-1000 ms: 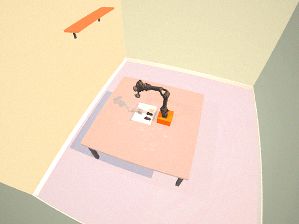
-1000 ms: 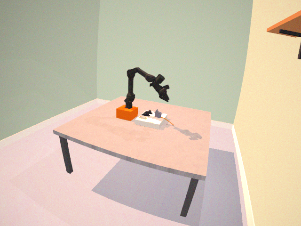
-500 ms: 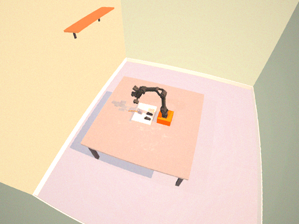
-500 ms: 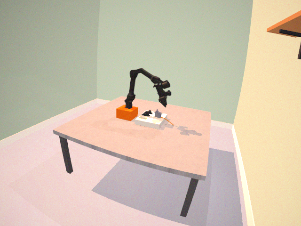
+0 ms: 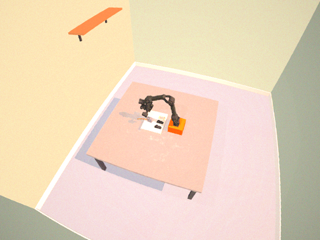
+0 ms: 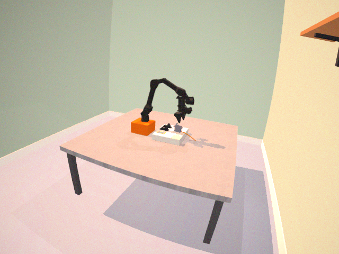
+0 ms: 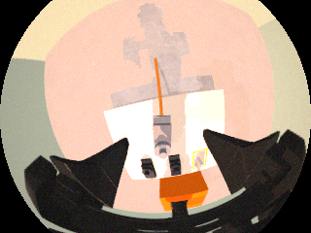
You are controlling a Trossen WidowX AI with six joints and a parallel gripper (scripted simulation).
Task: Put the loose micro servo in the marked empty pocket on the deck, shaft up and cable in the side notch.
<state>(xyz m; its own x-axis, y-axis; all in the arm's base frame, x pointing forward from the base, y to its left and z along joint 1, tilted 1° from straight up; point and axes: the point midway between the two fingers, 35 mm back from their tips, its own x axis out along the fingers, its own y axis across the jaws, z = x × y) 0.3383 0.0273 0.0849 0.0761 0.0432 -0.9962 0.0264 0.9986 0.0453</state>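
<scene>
Right now my gripper tip is 40 mm past the deck, 10 mm to the left of it and 120 mm above it.
</scene>
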